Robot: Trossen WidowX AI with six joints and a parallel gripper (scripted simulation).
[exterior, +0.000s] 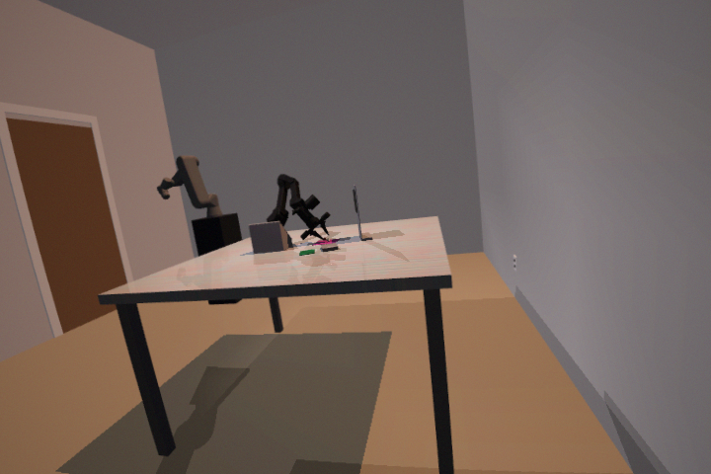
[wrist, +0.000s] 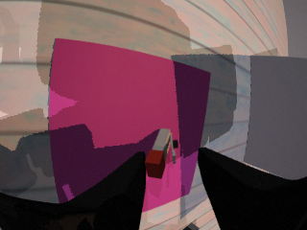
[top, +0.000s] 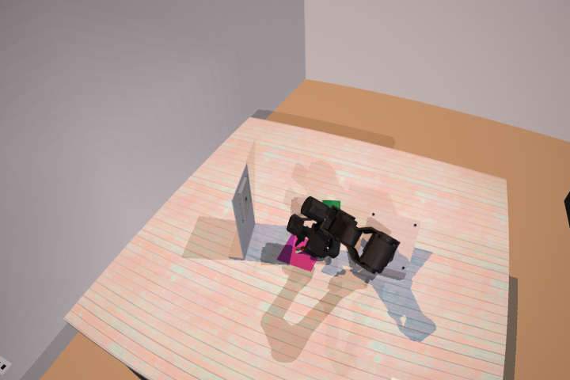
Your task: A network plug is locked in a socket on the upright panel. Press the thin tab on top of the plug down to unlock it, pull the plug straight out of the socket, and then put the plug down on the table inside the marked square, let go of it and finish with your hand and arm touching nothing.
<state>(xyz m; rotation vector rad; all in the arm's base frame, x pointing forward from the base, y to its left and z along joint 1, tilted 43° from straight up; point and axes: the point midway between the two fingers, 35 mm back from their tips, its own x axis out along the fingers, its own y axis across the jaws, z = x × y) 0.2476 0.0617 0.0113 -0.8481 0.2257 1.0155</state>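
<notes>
My gripper tip is now 1 cm above the red network plug. Also, from my gripper tip: magenta marked square (2 cm below); then grey upright panel (18 cm ahead, 10 cm above, 3 cm to the left); then green patch (23 cm to the right, 3 cm behind, 2 cm below).
</notes>
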